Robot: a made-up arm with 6 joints. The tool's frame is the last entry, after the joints.
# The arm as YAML. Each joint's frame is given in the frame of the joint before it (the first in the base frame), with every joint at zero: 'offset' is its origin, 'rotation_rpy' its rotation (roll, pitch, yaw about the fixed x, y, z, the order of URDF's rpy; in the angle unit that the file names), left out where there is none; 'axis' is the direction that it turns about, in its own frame. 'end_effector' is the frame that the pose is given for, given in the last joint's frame.
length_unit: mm
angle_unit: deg
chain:
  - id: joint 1
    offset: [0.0, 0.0, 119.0]
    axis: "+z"
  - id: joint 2
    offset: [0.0, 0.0, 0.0]
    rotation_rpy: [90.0, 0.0, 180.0]
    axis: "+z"
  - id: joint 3
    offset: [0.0, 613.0, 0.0]
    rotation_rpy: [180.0, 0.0, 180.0]
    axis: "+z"
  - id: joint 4
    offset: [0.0, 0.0, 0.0]
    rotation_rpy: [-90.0, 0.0, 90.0]
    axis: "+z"
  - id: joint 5
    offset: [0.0, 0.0, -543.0]
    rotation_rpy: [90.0, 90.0, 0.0]
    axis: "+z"
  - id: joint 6
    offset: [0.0, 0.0, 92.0]
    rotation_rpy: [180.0, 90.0, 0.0]
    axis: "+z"
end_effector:
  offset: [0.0, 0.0, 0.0]
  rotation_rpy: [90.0, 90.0, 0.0]
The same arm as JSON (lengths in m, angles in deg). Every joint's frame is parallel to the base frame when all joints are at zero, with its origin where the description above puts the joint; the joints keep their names.
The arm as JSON. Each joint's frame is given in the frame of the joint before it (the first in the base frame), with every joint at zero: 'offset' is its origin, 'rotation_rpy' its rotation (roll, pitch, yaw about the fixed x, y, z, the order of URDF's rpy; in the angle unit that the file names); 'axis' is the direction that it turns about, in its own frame. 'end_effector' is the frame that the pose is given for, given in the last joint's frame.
{
  "length_unit": "m",
  "angle_unit": "deg",
  "chain": [
    {
      "id": "joint 1",
      "offset": [
        0.0,
        0.0,
        0.119
      ],
      "rotation_rpy": [
        0.0,
        0.0,
        0.0
      ],
      "axis": [
        0.0,
        0.0,
        1.0
      ]
    },
    {
      "id": "joint 2",
      "offset": [
        0.0,
        0.0,
        0.0
      ],
      "rotation_rpy": [
        0.0,
        0.0,
        0.0
      ],
      "axis": [
        0.0,
        1.0,
        0.0
      ]
    },
    {
      "id": "joint 3",
      "offset": [
        0.0,
        0.0,
        0.613
      ],
      "rotation_rpy": [
        0.0,
        0.0,
        0.0
      ],
      "axis": [
        0.0,
        -1.0,
        0.0
      ]
    },
    {
      "id": "joint 4",
      "offset": [
        0.0,
        0.0,
        0.0
      ],
      "rotation_rpy": [
        0.0,
        0.0,
        0.0
      ],
      "axis": [
        -1.0,
        0.0,
        0.0
      ]
    },
    {
      "id": "joint 5",
      "offset": [
        0.543,
        0.0,
        0.0
      ],
      "rotation_rpy": [
        0.0,
        0.0,
        0.0
      ],
      "axis": [
        0.0,
        -1.0,
        0.0
      ]
    },
    {
      "id": "joint 6",
      "offset": [
        0.0,
        -0.092,
        0.0
      ],
      "rotation_rpy": [
        0.0,
        0.0,
        0.0
      ],
      "axis": [
        -1.0,
        0.0,
        0.0
      ]
    }
  ],
  "end_effector": {
    "offset": [
      0.0,
      0.0,
      0.0
    ],
    "rotation_rpy": [
      0.0,
      0.0,
      0.0
    ]
  }
}

